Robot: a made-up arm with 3 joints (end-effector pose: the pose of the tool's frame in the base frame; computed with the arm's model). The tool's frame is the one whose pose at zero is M. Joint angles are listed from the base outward.
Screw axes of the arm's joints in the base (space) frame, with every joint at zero. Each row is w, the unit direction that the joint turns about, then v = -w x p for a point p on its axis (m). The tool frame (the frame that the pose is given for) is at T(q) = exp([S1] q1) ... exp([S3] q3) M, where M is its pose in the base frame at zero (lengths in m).
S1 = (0, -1, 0, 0.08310, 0.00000, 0.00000)
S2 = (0, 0, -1, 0.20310, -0.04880, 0.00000)
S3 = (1, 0, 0, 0.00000, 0.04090, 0.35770)
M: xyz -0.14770 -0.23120 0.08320 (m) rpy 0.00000 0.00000 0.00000 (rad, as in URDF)
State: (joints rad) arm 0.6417 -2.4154 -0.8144
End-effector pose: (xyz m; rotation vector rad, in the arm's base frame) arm 0.1028 -0.2411 0.0286 -1.1343 -1.2746 2.1614
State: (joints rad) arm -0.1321 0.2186 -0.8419
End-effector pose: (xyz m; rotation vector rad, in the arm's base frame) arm -0.1667 -0.2195 -0.0041 -0.8517 0.2158 -0.1500
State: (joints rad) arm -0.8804 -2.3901 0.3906
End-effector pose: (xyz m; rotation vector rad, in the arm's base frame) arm 0.0731 -0.2314 0.0654 1.2349 0.8629 2.1665
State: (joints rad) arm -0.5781 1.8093 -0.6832
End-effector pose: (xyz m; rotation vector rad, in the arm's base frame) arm -0.0943 -0.1000 0.0381 -0.9979 1.0195 -1.5862
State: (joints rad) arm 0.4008 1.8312 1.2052
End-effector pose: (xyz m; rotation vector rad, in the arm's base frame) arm -0.1895 -0.0692 0.1017 1.1838 -1.3654 -1.4440
